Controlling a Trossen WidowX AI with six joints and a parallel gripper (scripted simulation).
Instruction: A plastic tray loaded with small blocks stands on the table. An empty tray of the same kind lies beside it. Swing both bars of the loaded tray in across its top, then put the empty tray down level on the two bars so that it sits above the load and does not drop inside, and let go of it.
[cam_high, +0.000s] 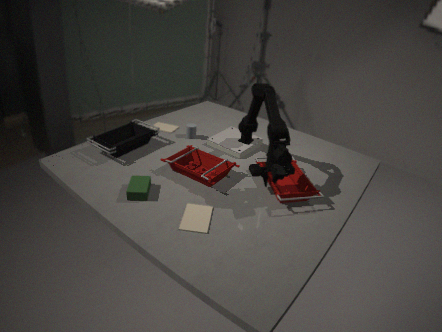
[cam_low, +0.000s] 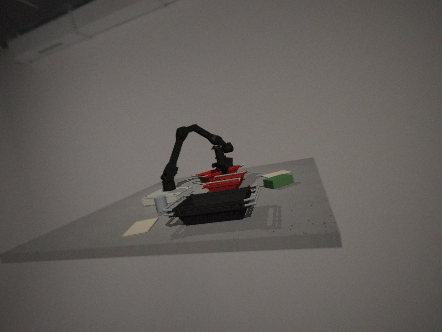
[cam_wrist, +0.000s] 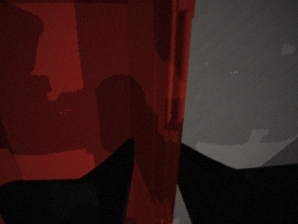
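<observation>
Now: gripper tip 5 cm past the red tray, 5 cm to the right of it and 3 cm below it. Also, from my gripper tip: green block (36 cm ahead, 40 cm to the right, 1 cm above); then grey cylinder (19 cm behind, 57 cm to the right, 2 cm above).
</observation>
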